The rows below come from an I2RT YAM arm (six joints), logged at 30 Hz.
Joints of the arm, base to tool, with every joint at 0 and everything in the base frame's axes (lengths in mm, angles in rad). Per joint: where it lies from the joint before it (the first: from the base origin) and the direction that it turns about. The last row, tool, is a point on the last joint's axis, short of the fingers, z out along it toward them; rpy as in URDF.
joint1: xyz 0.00 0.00 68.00 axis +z
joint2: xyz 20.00 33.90 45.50 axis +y
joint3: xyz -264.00 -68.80 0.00 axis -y
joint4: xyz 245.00 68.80 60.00 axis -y
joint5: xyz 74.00 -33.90 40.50 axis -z
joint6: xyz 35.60 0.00 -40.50 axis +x
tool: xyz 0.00 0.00 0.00 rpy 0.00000 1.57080 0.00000
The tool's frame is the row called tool.
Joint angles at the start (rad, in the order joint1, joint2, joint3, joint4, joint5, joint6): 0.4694, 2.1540, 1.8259, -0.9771, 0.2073, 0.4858
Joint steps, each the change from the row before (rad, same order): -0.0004, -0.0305, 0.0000, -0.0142, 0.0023, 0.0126; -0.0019, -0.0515, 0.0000, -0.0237, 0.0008, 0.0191; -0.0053, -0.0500, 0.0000, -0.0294, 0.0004, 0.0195; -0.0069, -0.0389, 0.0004, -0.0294, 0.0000, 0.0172; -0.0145, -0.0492, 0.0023, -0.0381, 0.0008, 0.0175; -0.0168, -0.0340, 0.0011, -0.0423, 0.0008, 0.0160; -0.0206, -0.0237, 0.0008, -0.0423, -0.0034, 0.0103
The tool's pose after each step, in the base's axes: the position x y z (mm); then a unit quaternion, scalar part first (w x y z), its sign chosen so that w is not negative. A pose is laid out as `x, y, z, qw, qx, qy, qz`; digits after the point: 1 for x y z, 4 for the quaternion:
396.5, 192.6, 219.2, 0.1718, 0.0292, 0.9843, -0.0267
389.3, 188.0, 239.9, 0.1842, 0.0409, 0.9819, -0.0189
381.5, 181.5, 259.3, 0.1932, 0.0542, 0.9796, -0.0128
374.7, 175.0, 273.8, 0.1975, 0.0664, 0.9780, -0.0094
366.3, 164.4, 292.1, 0.2034, 0.0828, 0.9756, -0.0062
359.4, 153.8, 303.7, 0.2005, 0.0985, 0.9747, -0.0083
354.3, 143.0, 311.0, 0.1921, 0.1125, 0.9748, -0.0122

